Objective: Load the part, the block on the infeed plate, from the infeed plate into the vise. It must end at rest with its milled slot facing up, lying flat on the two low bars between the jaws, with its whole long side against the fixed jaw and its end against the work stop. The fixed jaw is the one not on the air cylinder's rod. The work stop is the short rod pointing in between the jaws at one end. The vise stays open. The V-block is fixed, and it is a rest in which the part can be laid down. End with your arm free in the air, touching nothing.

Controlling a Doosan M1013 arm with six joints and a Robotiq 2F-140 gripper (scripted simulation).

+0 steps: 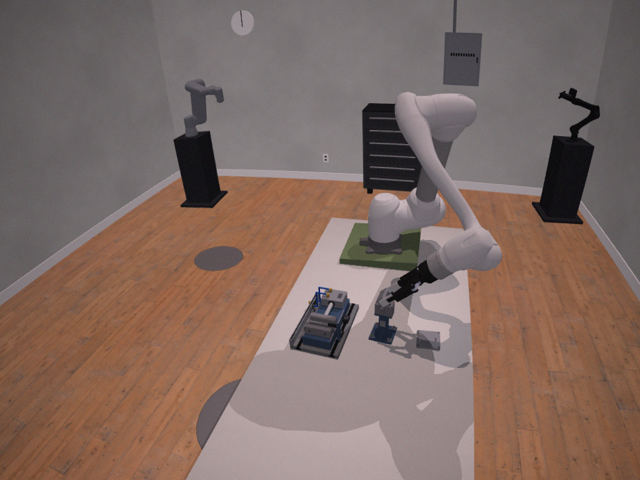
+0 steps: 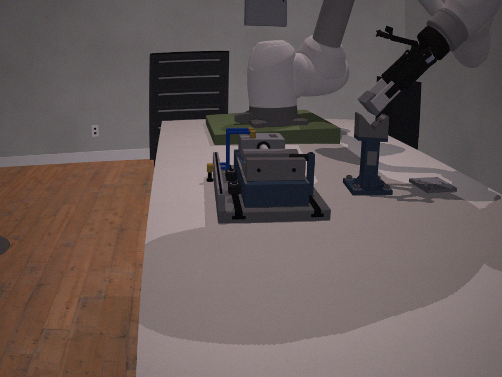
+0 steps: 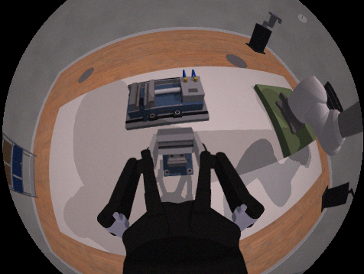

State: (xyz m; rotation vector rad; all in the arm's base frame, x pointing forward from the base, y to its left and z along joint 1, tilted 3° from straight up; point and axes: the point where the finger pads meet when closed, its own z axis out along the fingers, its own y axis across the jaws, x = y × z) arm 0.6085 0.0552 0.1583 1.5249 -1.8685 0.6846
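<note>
My gripper is now 1 cm to the left of the grey part and 1 cm above it. Round my hand: vise (24 cm to the right, 16 cm below, 1 cm behind).
</note>
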